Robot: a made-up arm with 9 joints. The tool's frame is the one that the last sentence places. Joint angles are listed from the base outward.
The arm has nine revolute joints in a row. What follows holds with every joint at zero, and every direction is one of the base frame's.
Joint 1 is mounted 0.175 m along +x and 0.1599 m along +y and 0.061 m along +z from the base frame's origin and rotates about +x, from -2.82 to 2.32 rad.
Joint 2 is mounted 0.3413 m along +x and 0.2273 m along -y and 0.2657 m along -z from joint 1 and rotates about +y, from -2.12 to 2.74 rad.
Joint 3 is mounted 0.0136 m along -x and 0.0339 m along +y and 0.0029 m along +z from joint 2 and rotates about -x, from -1.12 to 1.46 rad.
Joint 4 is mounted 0.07 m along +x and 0.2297 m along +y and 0.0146 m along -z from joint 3 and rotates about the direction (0.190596, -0.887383, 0.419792), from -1.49 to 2.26 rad.
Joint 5 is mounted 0.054 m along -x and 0.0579 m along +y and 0.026 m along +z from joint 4 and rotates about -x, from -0.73 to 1.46 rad.
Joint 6 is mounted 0.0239 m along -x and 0.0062 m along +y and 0.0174 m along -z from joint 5 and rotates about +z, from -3.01 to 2.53 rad.
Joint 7 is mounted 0.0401 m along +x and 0.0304 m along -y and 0.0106 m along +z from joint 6 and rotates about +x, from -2.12 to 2.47 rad.
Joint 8 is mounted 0.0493 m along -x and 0.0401 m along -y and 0.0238 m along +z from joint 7 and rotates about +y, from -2.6 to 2.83 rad.
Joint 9 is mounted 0.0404 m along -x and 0.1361 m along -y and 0.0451 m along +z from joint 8 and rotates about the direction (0.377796, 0.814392, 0.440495), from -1.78 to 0.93 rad.
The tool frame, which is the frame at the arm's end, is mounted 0.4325 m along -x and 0.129 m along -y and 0.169 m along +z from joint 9; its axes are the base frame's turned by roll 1.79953, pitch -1.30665 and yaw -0.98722 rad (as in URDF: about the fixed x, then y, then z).
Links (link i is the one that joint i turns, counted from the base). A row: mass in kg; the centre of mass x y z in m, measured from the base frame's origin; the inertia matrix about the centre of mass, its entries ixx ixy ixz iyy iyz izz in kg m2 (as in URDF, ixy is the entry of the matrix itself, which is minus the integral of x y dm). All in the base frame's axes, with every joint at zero. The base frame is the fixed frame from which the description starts. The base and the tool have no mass.
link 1: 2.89; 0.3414 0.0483 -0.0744; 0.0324 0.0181 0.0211 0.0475 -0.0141 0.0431
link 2: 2.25; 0.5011 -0.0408 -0.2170; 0.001 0 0 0.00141 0 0.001
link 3: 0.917; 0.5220 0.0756 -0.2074; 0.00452 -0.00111 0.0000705 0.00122 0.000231 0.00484
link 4: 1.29; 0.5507 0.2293 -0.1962; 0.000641 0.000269 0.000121 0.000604 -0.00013 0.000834
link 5: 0.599; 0.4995 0.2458 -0.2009; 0.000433 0 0 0.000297 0 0.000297
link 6: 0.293; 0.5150 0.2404 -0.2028; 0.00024 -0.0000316 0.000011 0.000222 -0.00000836 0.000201
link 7: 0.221; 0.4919 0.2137 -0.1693; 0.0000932 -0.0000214 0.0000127 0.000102 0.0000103 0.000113
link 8: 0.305; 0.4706 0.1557 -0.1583; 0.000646 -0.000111 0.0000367 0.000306 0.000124 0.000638
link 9: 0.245; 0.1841 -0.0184 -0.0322; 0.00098 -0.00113 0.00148 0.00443 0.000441 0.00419
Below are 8 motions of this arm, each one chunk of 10 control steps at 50 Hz.
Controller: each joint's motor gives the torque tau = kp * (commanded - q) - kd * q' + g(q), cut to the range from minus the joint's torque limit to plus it. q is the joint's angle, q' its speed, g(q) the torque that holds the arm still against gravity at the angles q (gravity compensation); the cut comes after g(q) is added. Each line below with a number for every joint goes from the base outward.
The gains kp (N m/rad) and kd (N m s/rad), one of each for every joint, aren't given. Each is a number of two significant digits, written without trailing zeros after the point. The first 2 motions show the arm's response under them.
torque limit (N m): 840 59 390 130 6.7 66 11 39 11
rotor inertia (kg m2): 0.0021 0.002 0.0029 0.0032 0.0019 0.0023 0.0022 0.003 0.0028
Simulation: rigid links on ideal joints. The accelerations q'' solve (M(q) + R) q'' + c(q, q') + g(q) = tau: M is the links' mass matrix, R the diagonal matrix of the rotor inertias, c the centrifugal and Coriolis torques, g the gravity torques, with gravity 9.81 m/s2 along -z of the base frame. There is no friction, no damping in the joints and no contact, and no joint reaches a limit. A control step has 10 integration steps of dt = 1/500 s. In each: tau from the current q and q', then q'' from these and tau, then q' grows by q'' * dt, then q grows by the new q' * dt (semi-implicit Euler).
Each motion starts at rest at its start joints. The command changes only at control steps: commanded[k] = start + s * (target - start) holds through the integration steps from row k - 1 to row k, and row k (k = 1, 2, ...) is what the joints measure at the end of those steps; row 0 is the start. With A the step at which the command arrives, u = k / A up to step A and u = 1 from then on. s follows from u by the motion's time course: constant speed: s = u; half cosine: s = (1 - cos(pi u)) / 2; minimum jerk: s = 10 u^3 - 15 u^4 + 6 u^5; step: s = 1 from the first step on.
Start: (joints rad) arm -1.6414 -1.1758 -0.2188 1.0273 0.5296 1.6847 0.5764 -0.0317 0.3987
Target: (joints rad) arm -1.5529 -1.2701 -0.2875 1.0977 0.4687 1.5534 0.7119 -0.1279 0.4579
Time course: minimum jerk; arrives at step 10
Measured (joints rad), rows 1 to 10:
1: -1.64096 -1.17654 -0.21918 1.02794 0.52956 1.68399 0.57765 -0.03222 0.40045
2: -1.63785 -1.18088 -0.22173 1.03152 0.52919 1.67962 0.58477 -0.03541 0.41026
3: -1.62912 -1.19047 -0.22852 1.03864 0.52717 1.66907 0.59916 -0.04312 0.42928
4: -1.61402 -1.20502 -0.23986 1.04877 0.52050 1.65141 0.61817 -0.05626 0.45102
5: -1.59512 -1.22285 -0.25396 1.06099 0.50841 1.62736 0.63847 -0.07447 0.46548
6: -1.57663 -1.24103 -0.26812 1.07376 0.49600 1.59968 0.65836 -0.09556 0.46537
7: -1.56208 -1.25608 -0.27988 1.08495 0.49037 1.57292 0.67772 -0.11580 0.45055
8: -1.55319 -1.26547 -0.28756 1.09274 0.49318 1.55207 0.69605 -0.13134 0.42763
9: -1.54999 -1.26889 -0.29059 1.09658 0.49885 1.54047 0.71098 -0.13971 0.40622
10: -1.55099 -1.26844 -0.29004 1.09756 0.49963 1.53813 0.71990 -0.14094 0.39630
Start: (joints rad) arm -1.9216 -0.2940 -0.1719 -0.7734 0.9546 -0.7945 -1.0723 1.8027 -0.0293
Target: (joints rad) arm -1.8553 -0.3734 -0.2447 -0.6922 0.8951 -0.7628 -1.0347 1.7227 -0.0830
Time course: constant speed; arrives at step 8
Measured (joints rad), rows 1 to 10:
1: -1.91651 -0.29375 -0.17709 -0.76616 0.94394 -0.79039 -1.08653 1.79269 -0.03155
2: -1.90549 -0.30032 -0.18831 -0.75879 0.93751 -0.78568 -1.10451 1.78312 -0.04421
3: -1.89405 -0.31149 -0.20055 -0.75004 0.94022 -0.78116 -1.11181 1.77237 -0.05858
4: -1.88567 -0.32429 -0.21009 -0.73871 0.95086 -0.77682 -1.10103 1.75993 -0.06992
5: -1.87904 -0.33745 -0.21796 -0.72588 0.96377 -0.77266 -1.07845 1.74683 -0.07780
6: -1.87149 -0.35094 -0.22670 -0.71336 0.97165 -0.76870 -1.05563 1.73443 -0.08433
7: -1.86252 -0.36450 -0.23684 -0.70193 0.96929 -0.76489 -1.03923 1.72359 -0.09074
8: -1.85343 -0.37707 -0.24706 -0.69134 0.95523 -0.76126 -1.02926 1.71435 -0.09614
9: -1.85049 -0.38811 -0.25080 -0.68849 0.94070 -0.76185 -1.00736 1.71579 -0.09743
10: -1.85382 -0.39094 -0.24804 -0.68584 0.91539 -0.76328 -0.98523 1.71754 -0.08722
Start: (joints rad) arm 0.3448 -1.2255 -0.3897 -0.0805 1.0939 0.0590 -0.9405 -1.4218 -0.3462
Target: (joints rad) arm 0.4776 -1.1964 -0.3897 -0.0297 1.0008 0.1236 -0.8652 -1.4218 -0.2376
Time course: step
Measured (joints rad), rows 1 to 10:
1: 0.42615 -1.22096 -0.40679 -0.03258 1.09326 0.13624 -0.92438 -1.45726 -0.26857
2: 0.51992 -1.20092 -0.39380 -0.04462 1.07468 0.13380 -0.87649 -1.43360 -0.27804
3: 0.53078 -1.16731 -0.36464 -0.03594 1.02329 0.11055 -0.85053 -1.39386 -0.25220
4: 0.48831 -1.17757 -0.36527 -0.02170 0.97414 0.10531 -0.87032 -1.39306 -0.19958
5: 0.45627 -1.21772 -0.39392 -0.01921 0.97965 0.11459 -0.87652 -1.41406 -0.18741
6: 0.45769 -1.23635 -0.41270 -0.02696 0.99897 0.12329 -0.85278 -1.42735 -0.21078
7: 0.47504 -1.21987 -0.40249 -0.03095 0.98413 0.12542 -0.83620 -1.42737 -0.23950
8: 0.48676 -1.19057 -0.38207 -0.02967 0.94737 0.12425 -0.83850 -1.42260 -0.25659
9: 0.48604 -1.17623 -0.37664 -0.02878 0.92626 0.12501 -0.84431 -1.42312 -0.26103
10: 0.47852 -1.18179 -0.38703 -0.03008 0.93274 0.12744 -0.84273 -1.42780 -0.26111

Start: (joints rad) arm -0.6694 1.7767 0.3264 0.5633 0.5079 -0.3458 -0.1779 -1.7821 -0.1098
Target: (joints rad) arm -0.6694 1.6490 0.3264 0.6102 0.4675 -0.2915 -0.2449 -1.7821 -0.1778
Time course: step
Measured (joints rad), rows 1 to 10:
1: -0.66988 1.70719 0.32152 0.59524 0.46628 -0.30950 -0.25615 -1.75351 -0.10469
2: -0.67075 1.63329 0.32856 0.60765 0.45765 -0.29821 -0.28607 -1.77297 -0.11622
3: -0.67100 1.62118 0.33274 0.61652 0.48553 -0.28808 -0.26283 -1.79248 -0.16161
4: -0.66986 1.63751 0.32946 0.61751 0.50330 -0.28145 -0.23981 -1.80354 -0.21468
5: -0.66745 1.64772 0.32489 0.61428 0.50157 -0.28064 -0.22930 -1.80278 -0.24337
6: -0.66618 1.64738 0.32385 0.61202 0.48367 -0.28380 -0.22830 -1.79555 -0.23741
7: -0.66753 1.64560 0.32565 0.61158 0.45858 -0.28847 -0.23084 -1.78660 -0.21070
8: -0.67008 1.64724 0.32726 0.61119 0.43550 -0.29301 -0.23234 -1.77843 -0.18110
9: -0.67143 1.65088 0.32724 0.60995 0.41981 -0.29629 -0.23228 -1.77283 -0.15963
10: -0.67087 1.65351 0.32626 0.60861 0.41355 -0.29751 -0.23186 -1.77112 -0.15045

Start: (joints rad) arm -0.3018 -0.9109 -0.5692 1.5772 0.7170 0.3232 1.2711 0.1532 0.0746
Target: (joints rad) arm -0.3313 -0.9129 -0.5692 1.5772 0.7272 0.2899 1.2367 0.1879 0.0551
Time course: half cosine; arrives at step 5
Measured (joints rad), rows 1 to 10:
1: -0.30355 -0.91108 -0.56901 1.57729 0.71523 0.32017 1.26899 0.15641 0.07272
2: -0.31020 -0.91141 -0.56866 1.57757 0.71116 0.31176 1.26306 0.16449 0.06709
3: -0.32139 -0.91187 -0.56880 1.57782 0.70761 0.30097 1.25536 0.17435 0.05968
4: -0.33190 -0.91280 -0.56959 1.57775 0.70679 0.29250 1.24835 0.18293 0.05476
5: -0.33604 -0.91404 -0.57022 1.57747 0.70956 0.28998 1.24361 0.18741 0.05553
6: -0.33359 -0.91490 -0.56982 1.57733 0.71426 0.29114 1.24028 0.18918 0.06004
7: -0.33001 -0.91459 -0.56869 1.57747 0.71954 0.29174 1.23699 0.19007 0.06300
8: -0.32944 -0.91323 -0.56823 1.57752 0.72623 0.29114 1.23462 0.18947 0.06182
9: -0.33107 -0.91212 -0.56888 1.57714 0.73372 0.29011 1.23327 0.18827 0.05765
10: -0.33220 -0.91194 -0.56965 1.57663 0.74026 0.28944 1.23200 0.18750 0.05338

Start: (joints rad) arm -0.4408 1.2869 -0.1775 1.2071 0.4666 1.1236 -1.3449 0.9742 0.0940
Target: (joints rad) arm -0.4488 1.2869 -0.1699 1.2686 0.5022 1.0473 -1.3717 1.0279 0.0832
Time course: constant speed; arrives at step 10
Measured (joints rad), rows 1 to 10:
1: -0.44116 1.28740 -0.17717 1.21226 0.46128 1.11676 -1.34148 0.97991 0.09172
2: -0.44224 1.28820 -0.17590 1.21836 0.45674 1.10923 -1.33922 0.98514 0.09214
3: -0.44349 1.28885 -0.17477 1.22460 0.45481 1.10168 -1.33848 0.99030 0.09220
4: -0.44439 1.28909 -0.17417 1.23064 0.45564 1.09409 -1.33984 0.99559 0.09137
5: -0.44498 1.28899 -0.17364 1.23667 0.45933 1.08645 -1.34308 1.00102 0.09015
6: -0.44559 1.28868 -0.17286 1.24290 0.46564 1.07874 -1.34785 1.00659 0.08898
7: -0.44640 1.28821 -0.17195 1.24931 0.47396 1.07097 -1.35392 1.01226 0.08793
8: -0.44734 1.28760 -0.17111 1.25577 0.48369 1.06315 -1.36095 1.01798 0.08678
9: -0.44823 1.28690 -0.17035 1.26220 0.49426 1.05532 -1.36838 1.02372 0.08546
10: -0.44902 1.28621 -0.16958 1.26860 0.50496 1.04751 -1.37565 1.02944 0.08408

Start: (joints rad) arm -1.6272 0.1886 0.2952 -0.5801 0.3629 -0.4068 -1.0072 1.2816 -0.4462
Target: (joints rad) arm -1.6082 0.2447 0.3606 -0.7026 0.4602 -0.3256 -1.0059 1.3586 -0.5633
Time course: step
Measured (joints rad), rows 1 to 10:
1: -1.61118 0.20636 0.34212 -0.69115 0.37794 -0.32368 -0.87111 1.34144 -0.57563
2: -1.59728 0.23535 0.37784 -0.70467 0.30590 -0.32123 -0.91467 1.35525 -0.57247
3: -1.60236 0.26432 0.36893 -0.70236 0.29534 -0.32757 -0.98035 1.37013 -0.53627
4: -1.61227 0.25194 0.35740 -0.70901 0.36218 -0.33161 -0.99888 1.37846 -0.50890
5: -1.61483 0.23403 0.35880 -0.71258 0.42481 -0.33140 -1.00834 1.37518 -0.50443
6: -1.61097 0.23883 0.36315 -0.70959 0.46200 -0.32935 -1.02360 1.36804 -0.52141
7: -1.60694 0.24982 0.36383 -0.70466 0.49705 -0.32682 -1.03703 1.35986 -0.54749
8: -1.60588 0.25276 0.36171 -0.70116 0.53811 -0.32427 -1.04341 1.35214 -0.57492
9: -1.60689 0.25090 0.36011 -0.69958 0.57223 -0.32253 -1.04701 1.34755 -0.59750
10: -1.60809 0.25076 0.36067 -0.69941 0.58895 -0.32217 -1.05250 1.34734 -0.60840

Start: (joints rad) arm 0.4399 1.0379 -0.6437 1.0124 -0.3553 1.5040 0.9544 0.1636 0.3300
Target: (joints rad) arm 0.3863 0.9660 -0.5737 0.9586 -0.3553 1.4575 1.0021 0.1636 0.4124
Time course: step
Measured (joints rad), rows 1 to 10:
1: 0.39943 0.98616 -0.58231 0.95538 -0.37641 1.46017 0.94216 0.15954 0.39309
2: 0.36583 0.94897 -0.54927 0.97019 -0.32157 1.45170 1.03425 0.15921 0.39038
3: 0.37413 0.96020 -0.56551 0.96437 -0.30369 1.45553 1.04431 0.16498 0.41485
4: 0.39184 0.97462 -0.58350 0.95332 -0.34812 1.45763 0.99873 0.16307 0.41849
5: 0.39344 0.97119 -0.57942 0.95432 -0.38165 1.45780 0.98310 0.16204 0.40690
6: 0.38627 0.96218 -0.57004 0.96004 -0.37481 1.45793 1.00457 0.16345 0.40713
7: 0.38347 0.96089 -0.56986 0.96133 -0.36377 1.45893 1.02025 0.16542 0.41848
8: 0.38564 0.96454 -0.57440 0.95908 -0.37002 1.45950 1.01520 0.16540 0.42463
9: 0.38745 0.96602 -0.57572 0.95791 -0.37906 1.45928 1.00682 0.16451 0.42173
10: 0.38711 0.96488 -0.57381 0.95855 -0.37671 1.45863 1.00651 0.16392 0.41723

